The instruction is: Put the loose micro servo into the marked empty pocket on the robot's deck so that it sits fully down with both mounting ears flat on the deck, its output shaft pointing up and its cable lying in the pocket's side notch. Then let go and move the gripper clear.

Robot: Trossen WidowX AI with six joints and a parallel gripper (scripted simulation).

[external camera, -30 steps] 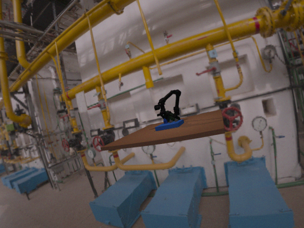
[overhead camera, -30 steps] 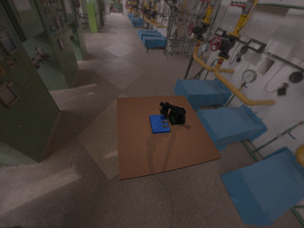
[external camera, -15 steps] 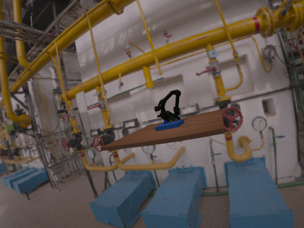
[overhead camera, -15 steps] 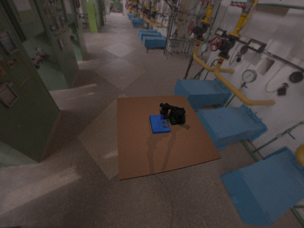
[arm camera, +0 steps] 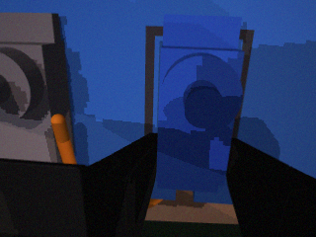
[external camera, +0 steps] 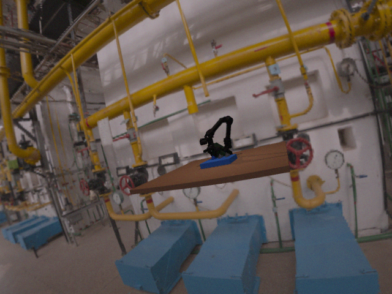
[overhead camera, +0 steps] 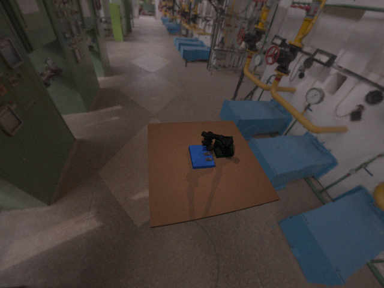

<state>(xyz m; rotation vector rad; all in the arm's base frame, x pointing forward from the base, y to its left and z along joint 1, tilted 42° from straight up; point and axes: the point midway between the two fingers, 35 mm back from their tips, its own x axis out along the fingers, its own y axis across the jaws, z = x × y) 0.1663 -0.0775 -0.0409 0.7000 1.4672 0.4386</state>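
My gripper tip is now 130 mm short of the blue robot deck, 60 mm to the right of it and 30 mm above it.
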